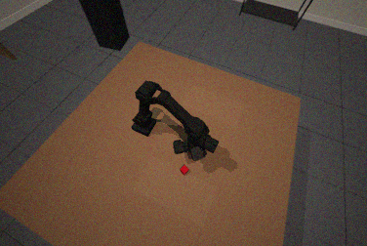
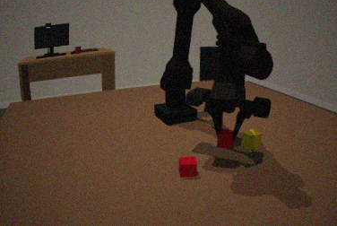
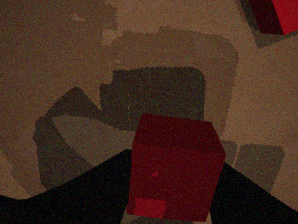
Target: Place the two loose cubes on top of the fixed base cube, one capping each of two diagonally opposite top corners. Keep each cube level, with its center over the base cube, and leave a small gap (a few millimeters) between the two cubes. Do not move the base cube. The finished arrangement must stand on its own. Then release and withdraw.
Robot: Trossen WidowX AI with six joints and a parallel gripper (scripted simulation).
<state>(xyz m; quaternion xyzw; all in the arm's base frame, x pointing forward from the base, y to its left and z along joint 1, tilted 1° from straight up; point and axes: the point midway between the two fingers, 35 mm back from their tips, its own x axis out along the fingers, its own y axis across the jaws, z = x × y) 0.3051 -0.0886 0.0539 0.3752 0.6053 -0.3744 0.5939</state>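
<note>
The yellow cube is 12 cm to the left of my gripper tip and 4 cm below it.
</note>
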